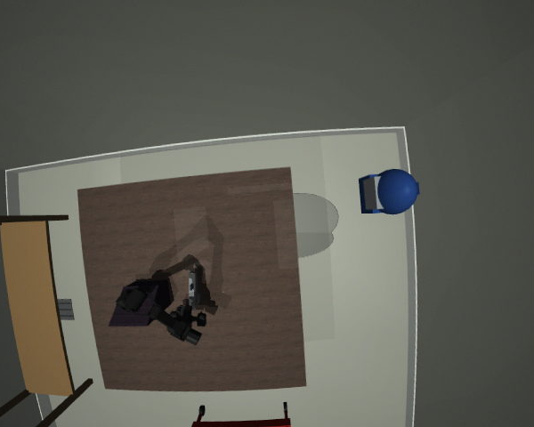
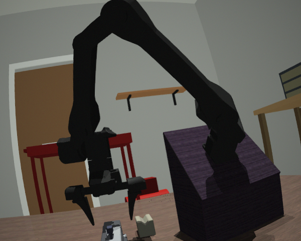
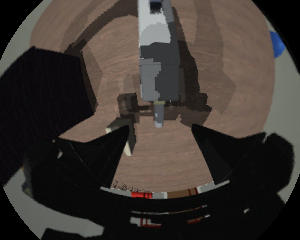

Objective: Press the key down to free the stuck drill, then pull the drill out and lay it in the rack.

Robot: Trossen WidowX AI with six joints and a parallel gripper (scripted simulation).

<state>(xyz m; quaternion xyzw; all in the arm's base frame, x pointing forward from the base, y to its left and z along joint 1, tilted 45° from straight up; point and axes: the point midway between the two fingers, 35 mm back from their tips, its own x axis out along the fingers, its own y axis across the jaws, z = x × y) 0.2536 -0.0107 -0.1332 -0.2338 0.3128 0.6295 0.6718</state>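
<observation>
Now: the drill 60 mm to the left of my gripper tip and 10 mm ahead of it. From my gripper tip the other things lie so: v-notched rack (80 mm behind, 30 mm to the right, 30 mm below); dark key (150 mm to the left, 20 mm ahead).
</observation>
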